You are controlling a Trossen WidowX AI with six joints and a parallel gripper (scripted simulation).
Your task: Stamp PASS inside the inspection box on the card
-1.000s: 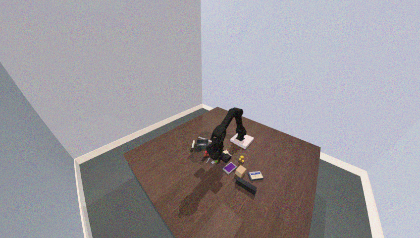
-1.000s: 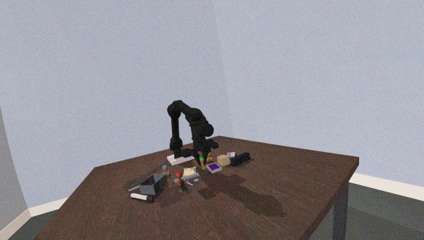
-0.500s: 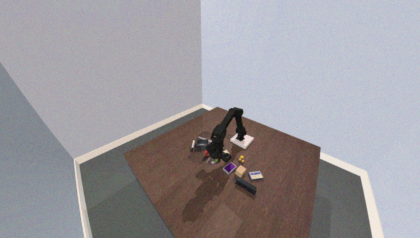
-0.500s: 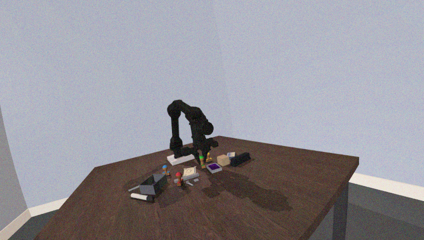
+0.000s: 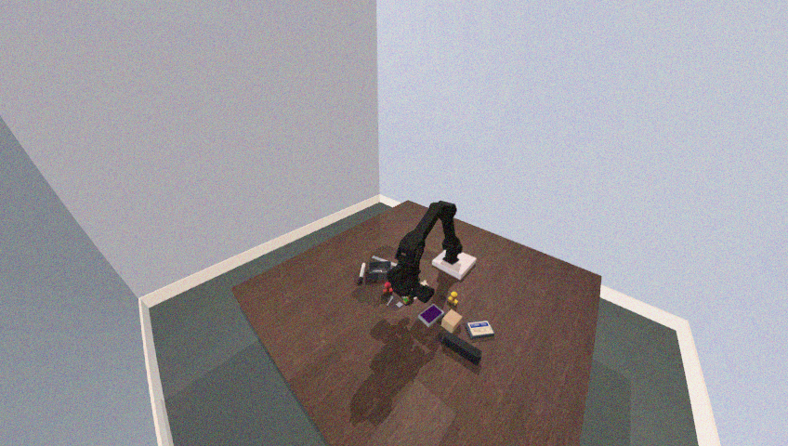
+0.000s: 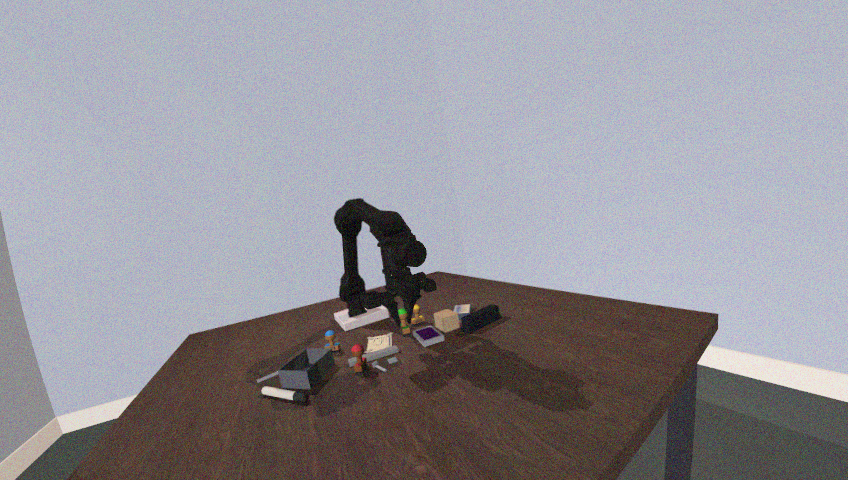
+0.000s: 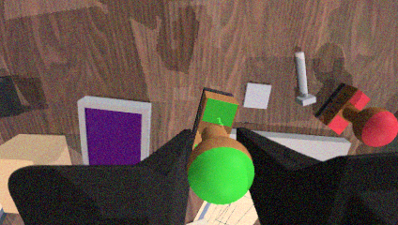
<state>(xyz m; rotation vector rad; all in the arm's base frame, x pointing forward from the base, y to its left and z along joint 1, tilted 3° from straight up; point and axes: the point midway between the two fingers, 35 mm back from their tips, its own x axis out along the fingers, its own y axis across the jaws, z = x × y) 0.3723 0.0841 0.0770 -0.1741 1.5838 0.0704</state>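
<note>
Right now my gripper tip is 8 cm to the right of the ink pad, 8 cm above it and 6 cm past it. Also, from my gripper tip: green-knobbed stamp (right at my gripper tip); then grey square (8 cm below, 5 cm to the right); then bolt (9 cm to the right, 8 cm below, 2 cm ahead).
</note>
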